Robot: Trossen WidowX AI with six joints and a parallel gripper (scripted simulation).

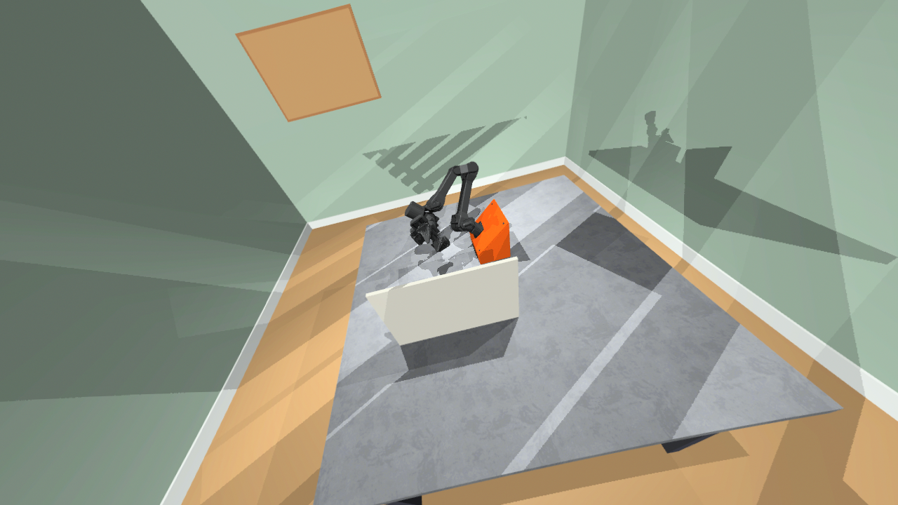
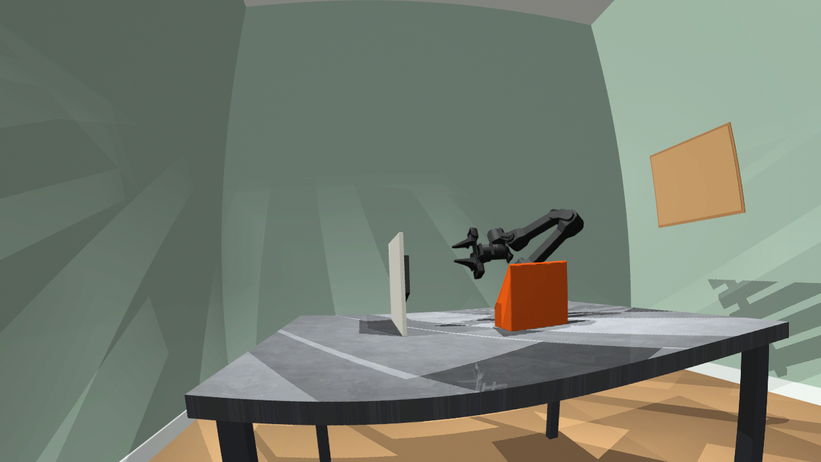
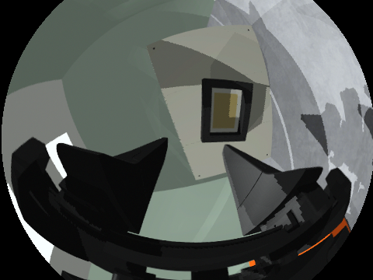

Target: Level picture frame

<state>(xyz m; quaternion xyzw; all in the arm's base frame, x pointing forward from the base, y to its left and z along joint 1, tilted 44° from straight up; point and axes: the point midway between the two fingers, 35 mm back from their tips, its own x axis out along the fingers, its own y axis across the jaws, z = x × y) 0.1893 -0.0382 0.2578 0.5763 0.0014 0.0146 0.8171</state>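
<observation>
Now: the picture frame 190 mm ahead of my gripper tip, 30 mm to the left of it and 90 mm below it. Round my gripper tip: wall panel: 200 mm ahead, 20 mm to the left, 100 mm below.
</observation>
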